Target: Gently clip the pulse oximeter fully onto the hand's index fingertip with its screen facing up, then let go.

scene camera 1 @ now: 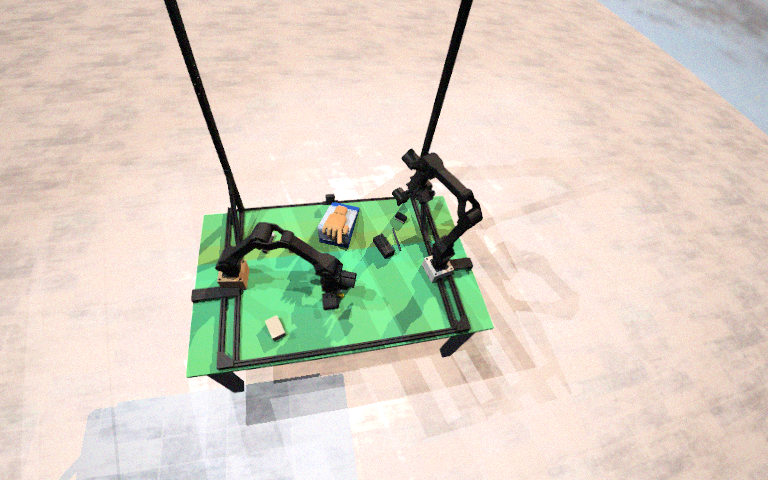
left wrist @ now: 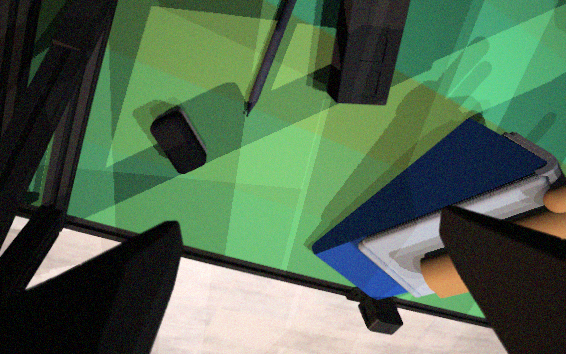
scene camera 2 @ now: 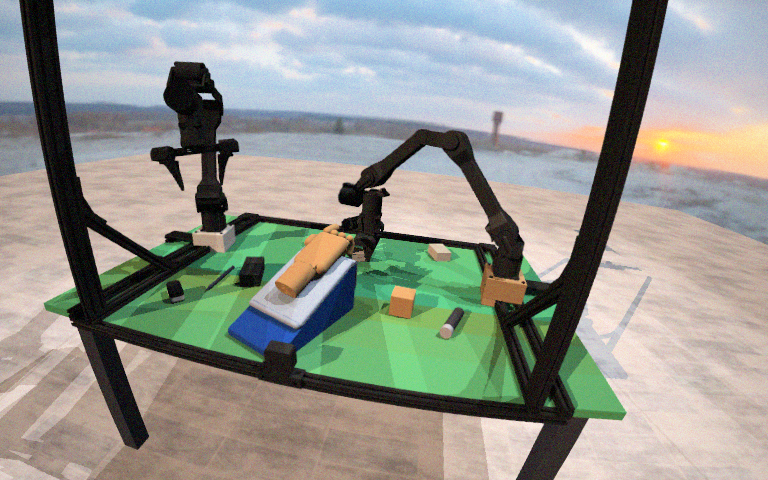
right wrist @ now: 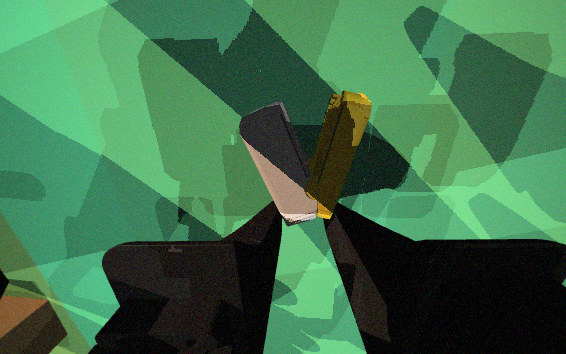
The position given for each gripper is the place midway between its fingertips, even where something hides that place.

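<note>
The left gripper (scene camera 2: 202,188), visible in the left wrist view (left wrist: 311,227) too, is open and holds nothing. The right gripper (scene camera 2: 368,259) also appears in the right wrist view (right wrist: 302,205). On the table rest a black block (left wrist: 366,47) and a tan cube (right wrist: 34,318); the block is out of frame in the right wrist view, and the cube is out of frame in the left wrist view. The scene includes a blue and white hand rest (scene camera 2: 272,315) as well, which scene camera 1 (scene camera 1: 352,213) and the left wrist view (left wrist: 378,247) also show.
</note>
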